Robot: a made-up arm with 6 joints. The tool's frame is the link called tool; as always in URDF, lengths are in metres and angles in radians. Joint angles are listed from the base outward.
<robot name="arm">
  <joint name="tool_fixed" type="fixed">
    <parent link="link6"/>
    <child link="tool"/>
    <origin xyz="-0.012 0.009 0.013" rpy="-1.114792 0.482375 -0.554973"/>
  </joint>
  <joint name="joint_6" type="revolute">
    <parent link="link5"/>
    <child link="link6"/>
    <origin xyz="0.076 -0.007 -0.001" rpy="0 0 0"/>
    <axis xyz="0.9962 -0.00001 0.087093"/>
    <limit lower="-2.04" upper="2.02"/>
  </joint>
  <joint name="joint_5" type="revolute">
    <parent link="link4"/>
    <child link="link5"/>
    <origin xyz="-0.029 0.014 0.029" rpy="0 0 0"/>
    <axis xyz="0.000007 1 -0.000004"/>
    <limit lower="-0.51" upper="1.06"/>
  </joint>
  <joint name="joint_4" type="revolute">
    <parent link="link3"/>
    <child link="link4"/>
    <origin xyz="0.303 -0.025 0.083" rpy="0 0 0"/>
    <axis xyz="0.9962 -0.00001 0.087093"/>
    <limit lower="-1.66" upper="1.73"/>
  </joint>
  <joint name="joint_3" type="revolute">
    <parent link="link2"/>
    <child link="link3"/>
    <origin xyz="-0.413 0 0.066" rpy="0 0 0"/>
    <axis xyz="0.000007 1 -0.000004"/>
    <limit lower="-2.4" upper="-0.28"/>
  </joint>
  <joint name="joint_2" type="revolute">
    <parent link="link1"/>
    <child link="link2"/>
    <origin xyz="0.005 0.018 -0.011" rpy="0 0 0"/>
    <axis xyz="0.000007 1 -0.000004"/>
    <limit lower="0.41" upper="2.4"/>
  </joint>
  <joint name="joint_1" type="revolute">
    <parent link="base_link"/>
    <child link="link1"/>
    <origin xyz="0 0.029 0.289" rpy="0 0 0"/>
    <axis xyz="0 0 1"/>
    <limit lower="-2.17" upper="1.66"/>
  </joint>
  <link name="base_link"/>
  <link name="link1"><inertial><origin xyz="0.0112 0.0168 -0.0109"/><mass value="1.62"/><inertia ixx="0.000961" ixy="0" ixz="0" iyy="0.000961" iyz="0" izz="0.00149"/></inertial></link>
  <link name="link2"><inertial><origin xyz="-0.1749 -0.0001 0.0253"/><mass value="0.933"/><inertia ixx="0.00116" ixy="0" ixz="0.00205" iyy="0.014" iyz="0" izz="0.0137"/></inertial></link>
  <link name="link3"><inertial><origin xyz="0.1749 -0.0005 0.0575"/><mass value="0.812"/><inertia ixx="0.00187" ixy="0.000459" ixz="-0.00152" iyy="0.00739" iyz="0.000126" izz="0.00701"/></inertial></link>
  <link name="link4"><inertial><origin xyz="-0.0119 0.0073 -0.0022"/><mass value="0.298"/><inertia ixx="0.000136" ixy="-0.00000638" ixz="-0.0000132" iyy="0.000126" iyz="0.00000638" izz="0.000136"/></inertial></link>
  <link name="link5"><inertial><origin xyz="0.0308 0.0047 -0.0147"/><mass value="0.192"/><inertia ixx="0.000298" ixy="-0.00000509" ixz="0" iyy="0.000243" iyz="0" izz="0.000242"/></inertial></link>
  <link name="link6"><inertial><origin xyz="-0.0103 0.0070 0.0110"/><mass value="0.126"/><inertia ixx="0.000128" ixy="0" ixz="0.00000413" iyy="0.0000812" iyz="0" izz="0.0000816"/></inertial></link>
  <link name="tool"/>
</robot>
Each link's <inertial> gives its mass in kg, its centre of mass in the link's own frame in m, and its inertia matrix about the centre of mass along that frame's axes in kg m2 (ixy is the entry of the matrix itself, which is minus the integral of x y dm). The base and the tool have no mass. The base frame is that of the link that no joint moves.
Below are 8 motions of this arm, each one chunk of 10 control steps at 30 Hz.
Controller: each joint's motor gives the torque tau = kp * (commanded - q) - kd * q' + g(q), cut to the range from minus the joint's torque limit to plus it. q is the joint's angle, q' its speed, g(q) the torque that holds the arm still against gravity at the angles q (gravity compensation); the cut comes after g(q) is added. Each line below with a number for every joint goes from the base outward.
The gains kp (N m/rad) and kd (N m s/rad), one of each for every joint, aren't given. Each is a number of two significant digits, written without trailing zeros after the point. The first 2 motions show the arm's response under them.
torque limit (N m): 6.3 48 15 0.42 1.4 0.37
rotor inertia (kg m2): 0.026 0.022 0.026 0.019 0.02 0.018
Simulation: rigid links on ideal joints. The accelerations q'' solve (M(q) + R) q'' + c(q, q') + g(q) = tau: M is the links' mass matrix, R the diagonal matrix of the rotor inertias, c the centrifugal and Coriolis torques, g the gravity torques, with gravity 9.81 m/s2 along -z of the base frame. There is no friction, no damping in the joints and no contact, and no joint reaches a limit. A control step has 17 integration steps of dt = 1/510 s. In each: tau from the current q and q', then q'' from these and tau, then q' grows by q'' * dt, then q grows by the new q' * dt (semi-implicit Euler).
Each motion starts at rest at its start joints. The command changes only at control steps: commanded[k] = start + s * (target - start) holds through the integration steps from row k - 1 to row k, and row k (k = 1, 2, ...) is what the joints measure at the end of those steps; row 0 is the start. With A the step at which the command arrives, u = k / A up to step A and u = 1 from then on. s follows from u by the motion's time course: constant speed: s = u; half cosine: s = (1 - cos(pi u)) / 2; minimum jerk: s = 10 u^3 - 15 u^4 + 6 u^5; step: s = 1 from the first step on.
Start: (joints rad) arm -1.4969 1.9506 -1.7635 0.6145 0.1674 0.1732
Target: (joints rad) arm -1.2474 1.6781 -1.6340 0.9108 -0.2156 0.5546
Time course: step
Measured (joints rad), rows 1 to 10:
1: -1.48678 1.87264 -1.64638 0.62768 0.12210 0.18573
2: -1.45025 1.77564 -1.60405 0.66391 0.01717 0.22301
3: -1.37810 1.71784 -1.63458 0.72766 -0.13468 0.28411
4: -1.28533 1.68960 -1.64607 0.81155 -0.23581 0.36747
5: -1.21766 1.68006 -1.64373 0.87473 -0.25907 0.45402
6: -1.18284 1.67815 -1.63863 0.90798 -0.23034 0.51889
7: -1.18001 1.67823 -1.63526 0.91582 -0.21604 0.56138
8: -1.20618 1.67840 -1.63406 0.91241 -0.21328 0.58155
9: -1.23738 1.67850 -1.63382 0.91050 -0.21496 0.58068
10: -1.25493 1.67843 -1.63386 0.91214 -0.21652 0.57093
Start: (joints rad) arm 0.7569 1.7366 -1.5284 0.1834 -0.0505 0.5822
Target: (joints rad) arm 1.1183 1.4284 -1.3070 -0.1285 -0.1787 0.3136
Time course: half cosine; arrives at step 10
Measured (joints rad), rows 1 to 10:
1: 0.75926 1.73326 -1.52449 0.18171 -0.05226 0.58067
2: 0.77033 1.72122 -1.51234 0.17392 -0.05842 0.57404
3: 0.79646 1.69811 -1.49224 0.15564 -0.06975 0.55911
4: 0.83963 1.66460 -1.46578 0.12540 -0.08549 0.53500
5: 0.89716 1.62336 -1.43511 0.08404 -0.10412 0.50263
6: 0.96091 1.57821 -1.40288 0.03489 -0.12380 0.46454
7: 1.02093 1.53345 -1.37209 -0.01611 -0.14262 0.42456
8: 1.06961 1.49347 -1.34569 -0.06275 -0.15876 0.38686
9: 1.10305 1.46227 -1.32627 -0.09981 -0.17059 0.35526
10: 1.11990 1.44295 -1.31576 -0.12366 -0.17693 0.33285
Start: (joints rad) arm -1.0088 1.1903 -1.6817 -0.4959 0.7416 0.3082
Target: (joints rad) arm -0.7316 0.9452 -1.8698 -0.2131 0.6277 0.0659
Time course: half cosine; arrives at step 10
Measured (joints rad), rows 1 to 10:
1: -1.00504 1.18812 -1.68344 -0.49444 0.74009 0.30672
2: -0.99191 1.17943 -1.69084 -0.48740 0.73465 0.30039
3: -0.96780 1.16162 -1.70639 -0.47070 0.72450 0.28644
4: -0.93430 1.13493 -1.72947 -0.44303 0.71032 0.26417
5: -0.89473 1.10160 -1.75766 -0.40529 0.69354 0.23480
6: -0.85301 1.06483 -1.78791 -0.36090 0.67587 0.20080
7: -0.81310 1.02823 -1.81710 -0.31525 0.65908 0.16543
8: -0.77866 0.99539 -1.84230 -0.27348 0.64480 0.13215
9: -0.75289 0.96957 -1.86101 -0.23986 0.63441 0.10423
10: -0.73834 0.95335 -1.87141 -0.21760 0.62891 0.08442

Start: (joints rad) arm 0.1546 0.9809 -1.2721 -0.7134 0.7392 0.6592
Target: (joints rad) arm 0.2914 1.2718 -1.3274 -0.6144 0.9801 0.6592
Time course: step
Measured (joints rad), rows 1 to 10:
1: 0.22324 1.05882 -1.32916 -0.70336 0.80009 0.66024
2: 0.26904 1.17278 -1.33139 -0.66842 0.91308 0.66106
3: 0.28318 1.23452 -1.31732 -0.63538 0.96412 0.65990
4: 0.28836 1.25939 -1.31699 -0.61737 0.97654 0.65878
5: 0.29038 1.26773 -1.32148 -0.61097 0.97902 0.65845
6: 0.29111 1.27030 -1.32489 -0.61050 0.97966 0.65860
7: 0.29134 1.27115 -1.32652 -0.61197 0.97991 0.65885
8: 0.29138 1.27150 -1.32712 -0.61342 0.98003 0.65905
9: 0.29139 1.27166 -1.32730 -0.61427 0.98007 0.65915
10: 0.29139 1.27174 -1.32736 -0.61459 0.98009 0.65919

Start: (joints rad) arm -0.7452 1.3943 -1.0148 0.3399 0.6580 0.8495
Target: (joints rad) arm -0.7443 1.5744 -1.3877 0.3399 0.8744 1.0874
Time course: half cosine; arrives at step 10
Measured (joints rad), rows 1 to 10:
1: -0.74513 1.39653 -1.02020 0.33969 0.66119 0.85096
2: -0.74498 1.40412 -1.03859 0.33924 0.67198 0.85716
3: -0.74484 1.41802 -1.07162 0.33888 0.69129 0.87078
4: -0.74474 1.43770 -1.11675 0.33885 0.71776 0.89252
5: -0.74467 1.46161 -1.17002 0.33912 0.74890 0.92125
6: -0.74463 1.48759 -1.22635 0.33958 0.78173 0.95457
7: -0.74460 1.51317 -1.28025 0.34009 0.81304 0.98932
8: -0.74459 1.53592 -1.32634 0.34054 0.83979 1.02209
9: -0.74459 1.55363 -1.35998 0.34086 0.85937 1.04965
10: -0.74461 1.56460 -1.37803 0.34103 0.86982 1.06928

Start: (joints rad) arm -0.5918 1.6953 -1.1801 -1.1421 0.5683 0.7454
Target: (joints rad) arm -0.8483 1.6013 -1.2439 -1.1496 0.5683 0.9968
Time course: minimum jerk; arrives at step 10
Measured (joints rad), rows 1 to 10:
1: -0.59247 1.69496 -1.18034 -1.14209 0.56824 0.74590
2: -0.59739 1.69270 -1.18197 -1.14201 0.56795 0.74955
3: -0.61236 1.68677 -1.18649 -1.14193 0.56750 0.76051
4: -0.64146 1.67648 -1.19447 -1.14212 0.56717 0.78156
5: -0.68404 1.66252 -1.20522 -1.14291 0.56719 0.81310
6: -0.73449 1.64664 -1.21714 -1.14441 0.56758 0.85294
7: -0.78387 1.63106 -1.22832 -1.14648 0.56826 0.89575
8: -0.82335 1.61798 -1.23709 -1.14864 0.56897 0.93489
9: -0.84739 1.60896 -1.24246 -1.15036 0.56947 0.96509
10: -0.85596 1.60422 -1.24455 -1.15124 0.56953 0.98401

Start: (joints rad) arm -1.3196 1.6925 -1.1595 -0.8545 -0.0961 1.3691
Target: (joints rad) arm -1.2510 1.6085 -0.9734 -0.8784 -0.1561 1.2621
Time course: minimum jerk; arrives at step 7
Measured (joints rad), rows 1 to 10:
1: -1.31916 1.69150 -1.15693 -0.85448 -0.09691 1.36851
2: -1.31609 1.68583 -1.14228 -0.85467 -0.10158 1.36457
3: -1.30714 1.67352 -1.11071 -0.85633 -0.11168 1.35388
4: -1.29137 1.65617 -1.06745 -0.86054 -0.12569 1.33561
5: -1.27216 1.63801 -1.02441 -0.86704 -0.13980 1.31279
6: -1.25585 1.62376 -0.99357 -0.87416 -0.15004 1.29101
7: -1.24734 1.61568 -0.97945 -0.87956 -0.15474 1.27523
8: -1.24620 1.61175 -0.97508 -0.88168 -0.15610 1.26648
9: -1.24836 1.60991 -0.97396 -0.88127 -0.15624 1.26274
10: -1.25051 1.60910 -0.97365 -0.87996 -0.15611 1.26165

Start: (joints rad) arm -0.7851 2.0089 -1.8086 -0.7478 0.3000 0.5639
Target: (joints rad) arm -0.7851 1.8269 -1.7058 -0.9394 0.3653 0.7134
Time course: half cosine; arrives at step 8
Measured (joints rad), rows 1 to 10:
1: -0.78513 2.00594 -1.80550 -0.74985 0.30144 0.56528
2: -0.78520 1.99525 -1.79639 -0.75861 0.30640 0.57112
3: -0.78529 1.97505 -1.78237 -0.77741 0.31515 0.58384
4: -0.78534 1.94680 -1.76548 -0.80585 0.32649 0.60354
5: -0.78531 1.91429 -1.74790 -0.84043 0.33874 0.62823
6: -0.78519 1.88236 -1.73195 -0.87598 0.35008 0.65451
7: -0.78502 1.85590 -1.71985 -0.90695 0.35882 0.67847
8: -0.78486 1.83893 -1.71340 -0.92847 0.36361 0.69643
9: -0.78479 1.83101 -1.71059 -0.93915 0.36509 0.70702
10: -0.78483 1.82810 -1.70848 -0.94220 0.36531 0.71189

